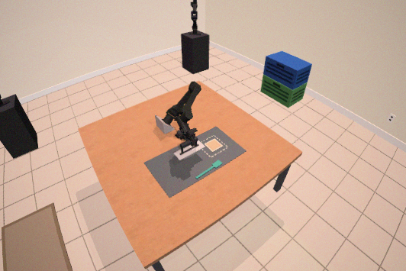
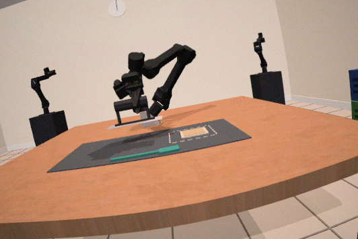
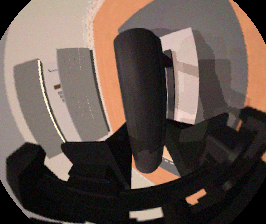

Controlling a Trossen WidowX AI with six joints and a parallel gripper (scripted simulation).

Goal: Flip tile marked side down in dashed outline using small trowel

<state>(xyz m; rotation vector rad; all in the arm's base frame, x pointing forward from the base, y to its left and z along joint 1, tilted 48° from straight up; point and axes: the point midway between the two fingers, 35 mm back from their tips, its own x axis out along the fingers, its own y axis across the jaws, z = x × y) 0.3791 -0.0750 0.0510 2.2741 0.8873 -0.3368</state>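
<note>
Right now the mat is 2 cm to the left of my gripper tip and 14 cm below it. Round my gripper tip: flat tool 14 cm ahead, 4 cm to the left, 12 cm below; tile 2 cm behind, 18 cm to the left, 12 cm below.
</note>
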